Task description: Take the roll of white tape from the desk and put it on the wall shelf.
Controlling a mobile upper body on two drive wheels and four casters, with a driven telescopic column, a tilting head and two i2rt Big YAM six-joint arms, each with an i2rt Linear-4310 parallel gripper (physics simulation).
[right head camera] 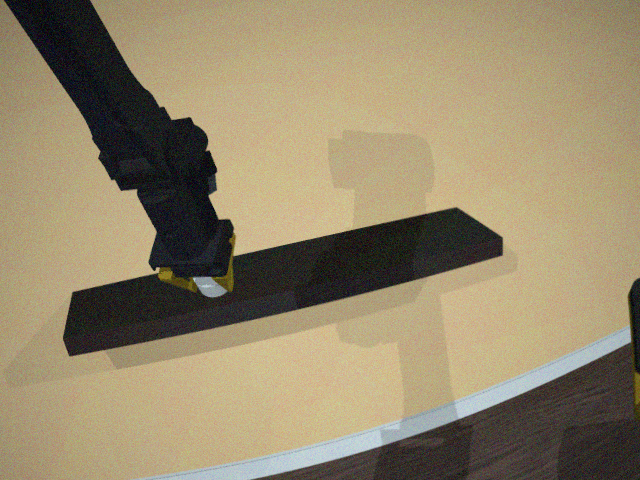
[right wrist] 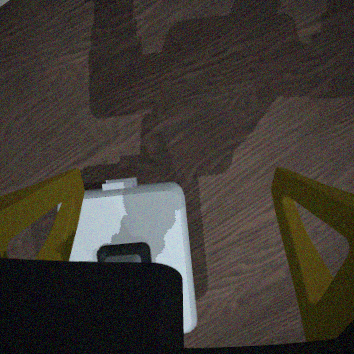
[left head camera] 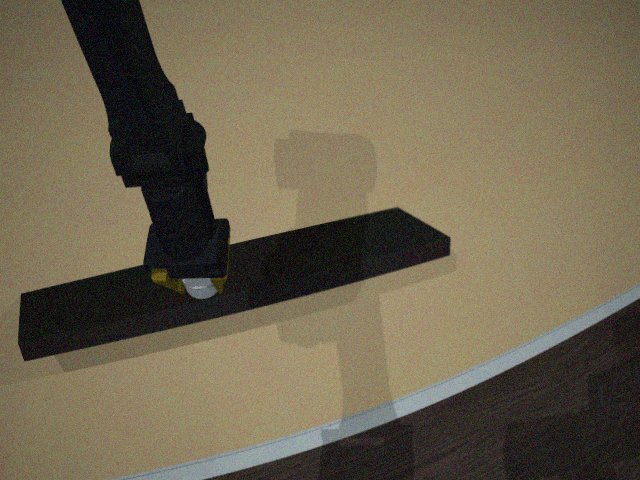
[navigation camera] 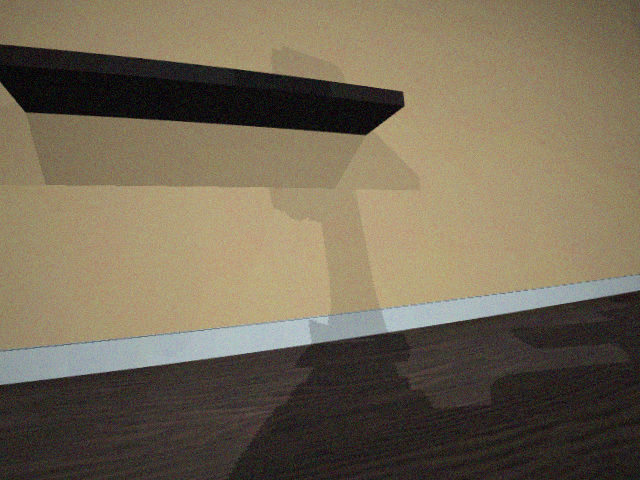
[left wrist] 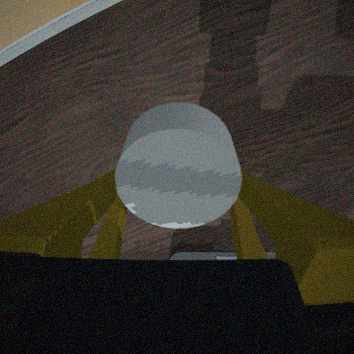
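Note:
The roll of white tape (left head camera: pixel 200 288) (right head camera: pixel 210 287) (left wrist: pixel 178 175) is held between the yellow fingers of my left gripper (left head camera: pixel 199 289) (right head camera: pixel 209 288) (left wrist: pixel 177 175), which is shut on it. In both head views the roll and fingertips appear in front of or over the left part of the dark wall shelf (left head camera: pixel 310 258) (right head camera: pixel 361 253) (navigation camera: pixel 206 95); the height between them cannot be judged. The shelf is a long dark board on the wall. My right gripper (right wrist: pixel 177 178) is open, with nothing between its fingers; a part of it shows at the right edge of the right head view. The desk does not show.
The tan wall (left head camera: pixel 491 129) (navigation camera: pixel 491 180) carries shadows of the robot. A white baseboard (left head camera: pixel 465 381) (navigation camera: pixel 155 345) runs above the dark wood floor (left wrist: pixel 60 125) (right wrist: pixel 250 225) (navigation camera: pixel 155 413). The robot's white base (right wrist: pixel 155 215) stands below the right gripper.

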